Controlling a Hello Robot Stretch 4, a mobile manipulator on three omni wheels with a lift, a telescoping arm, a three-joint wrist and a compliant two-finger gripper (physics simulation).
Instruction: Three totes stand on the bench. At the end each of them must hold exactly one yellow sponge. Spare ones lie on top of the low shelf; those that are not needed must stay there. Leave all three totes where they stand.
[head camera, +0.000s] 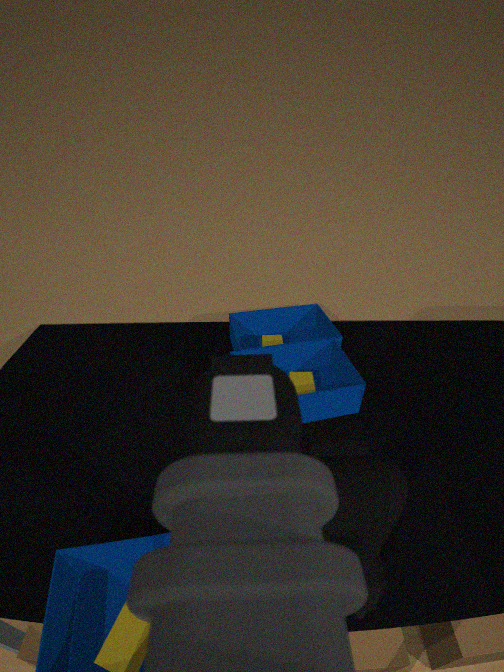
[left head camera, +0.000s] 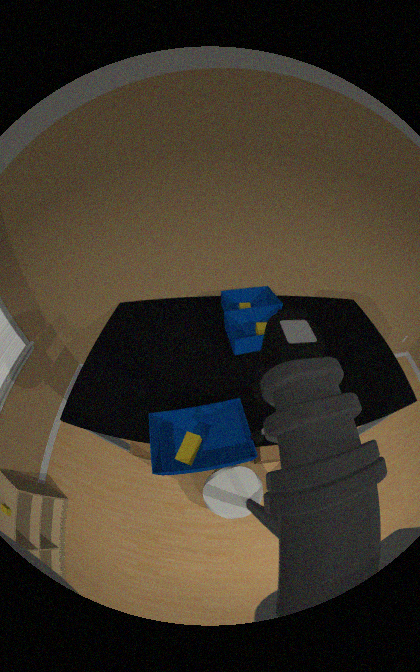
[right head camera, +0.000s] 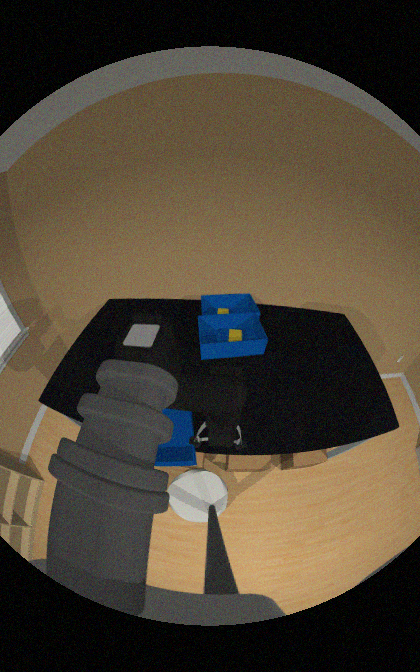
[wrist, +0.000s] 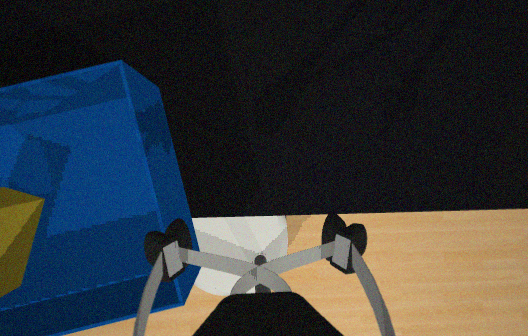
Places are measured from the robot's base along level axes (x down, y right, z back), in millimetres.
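Pixels of known places: gripper, fingertip midpoint: (wrist: 256, 235); robot's base, origin of the base link: (left head camera: 231, 490) (right head camera: 198, 494) (wrist: 232, 227).
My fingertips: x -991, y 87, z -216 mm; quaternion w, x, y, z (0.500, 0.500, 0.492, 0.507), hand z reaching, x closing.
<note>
For each thing: its top centre in the pictures, then the offset to it from my fingertips. Level surfaces: height alone.
- far tote, middle of its top: (head camera: 283, 324) (right head camera: 228, 302) (left head camera: 250, 296) dy +32, dx +5, dz -728 mm
- yellow sponge, middle of its top: (head camera: 273, 344) (right head camera: 222, 313) (left head camera: 245, 307) dy +1, dx +57, dz -699 mm
- middle tote, middle of its top: (head camera: 294, 367) (right head camera: 230, 326) (left head camera: 259, 319) dy +39, dx +5, dz -526 mm
- black bench, its level: dx +105 mm
The far tote (head camera: 282, 321) (left head camera: 245, 296) (right head camera: 227, 301) holds one yellow sponge (head camera: 272, 339) (left head camera: 244, 305) (right head camera: 223, 311). The middle tote (head camera: 333, 402) (left head camera: 247, 345) (right head camera: 232, 349), directly in front of it, holds one sponge (head camera: 302, 382) (left head camera: 260, 328) (right head camera: 235, 335). The near tote (left head camera: 225, 425) (right head camera: 177, 430) (wrist: 110, 165), at the bench's front edge, holds one sponge (head camera: 124, 640) (left head camera: 189, 448) (wrist: 17, 240), lying askew. My gripper (right head camera: 220, 441) (wrist: 256, 235) is open and empty, above the bench's front edge, right of the near tote. The low shelf (left head camera: 35, 484) stands at lower left, with a small yellow patch (left head camera: 6, 509) on it.
The black bench (head camera: 108, 434) (left head camera: 150, 350) (right head camera: 310, 390) (wrist: 375, 100) stands before the back wall. A round white object (left head camera: 232, 492) (right head camera: 197, 495) (wrist: 215, 285) is on the floor side of its front edge. My dark arm (head camera: 249, 597) (left head camera: 325, 540) (right head camera: 100, 540) covers part of the bench.
</note>
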